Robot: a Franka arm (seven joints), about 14 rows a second.
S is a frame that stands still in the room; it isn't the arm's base.
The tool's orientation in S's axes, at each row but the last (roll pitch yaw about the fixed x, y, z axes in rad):
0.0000 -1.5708 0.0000
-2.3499 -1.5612 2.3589
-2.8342 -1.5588 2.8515
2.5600 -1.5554 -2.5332
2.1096 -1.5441 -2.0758
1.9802 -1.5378 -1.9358
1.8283 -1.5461 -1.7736
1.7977 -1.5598 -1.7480
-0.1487 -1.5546 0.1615
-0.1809 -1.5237 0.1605
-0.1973 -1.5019 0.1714
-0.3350 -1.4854 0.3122
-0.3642 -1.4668 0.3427
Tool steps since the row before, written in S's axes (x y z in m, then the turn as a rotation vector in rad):
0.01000 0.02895 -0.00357 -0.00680 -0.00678 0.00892
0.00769 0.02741 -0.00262 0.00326 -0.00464 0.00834
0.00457 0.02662 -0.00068 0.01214 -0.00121 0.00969
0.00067 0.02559 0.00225 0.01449 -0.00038 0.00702
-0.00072 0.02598 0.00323 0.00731 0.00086 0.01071
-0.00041 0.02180 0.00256 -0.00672 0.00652 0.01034
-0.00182 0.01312 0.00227 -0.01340 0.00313 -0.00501
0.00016 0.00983 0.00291 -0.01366 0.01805 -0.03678
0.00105 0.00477 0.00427 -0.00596 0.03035 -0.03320
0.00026 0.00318 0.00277 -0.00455 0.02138 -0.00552
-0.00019 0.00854 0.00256 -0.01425 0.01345 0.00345
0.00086 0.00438 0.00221 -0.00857 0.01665 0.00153
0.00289 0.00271 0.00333 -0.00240 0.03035 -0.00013
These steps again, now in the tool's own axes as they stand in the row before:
-0.00357 0.02895 -0.01000 0.00892 -0.00678 0.00680
-0.00249 0.02736 -0.00792 0.00829 -0.00473 -0.00327
-0.00064 0.02654 -0.00502 0.00955 -0.00145 -0.01223
0.00202 0.02558 -0.00138 0.00684 -0.00071 -0.01456
0.00263 0.02606 -0.00020 0.01059 0.00086 -0.00748
0.00189 0.02186 -0.00059 0.01021 0.00712 0.00629
0.00196 0.01325 0.00109 -0.00502 0.00374 0.01324
0.00280 0.00984 -0.00066 -0.03695 0.01831 0.01284
0.00430 0.00475 -0.00104 -0.03321 0.03050 0.00504
0.00280 0.00316 -0.00007 -0.00556 0.02133 0.00473
0.00264 0.00850 0.00059 0.00263 0.01304 0.01480
0.00239 0.00433 -0.00057 0.00126 0.01641 0.00906
0.00369 0.00264 -0.00249 0.00069 0.03028 0.00308

